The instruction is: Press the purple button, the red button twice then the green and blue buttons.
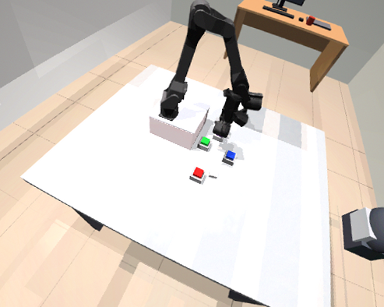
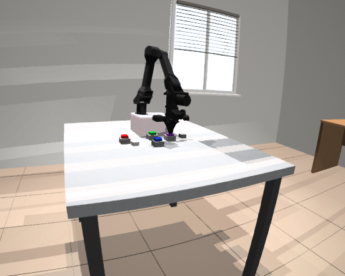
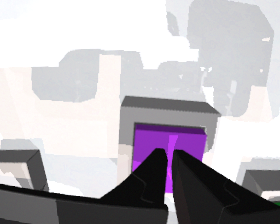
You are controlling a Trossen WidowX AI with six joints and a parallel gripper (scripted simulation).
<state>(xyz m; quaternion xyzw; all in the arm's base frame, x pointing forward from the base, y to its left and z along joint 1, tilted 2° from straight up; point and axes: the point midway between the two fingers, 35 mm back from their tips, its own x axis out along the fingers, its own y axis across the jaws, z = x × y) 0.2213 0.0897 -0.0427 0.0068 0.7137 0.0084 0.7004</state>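
Right now the purple button is 1 cm below my gripper tip. From my gripper tip the other things lie so: blue button (7 cm ahead, 10 cm to the right); green button (5 cm behind, 8 cm to the right); small grey block (4 cm behind, 9 cm to the left, 2 cm below).
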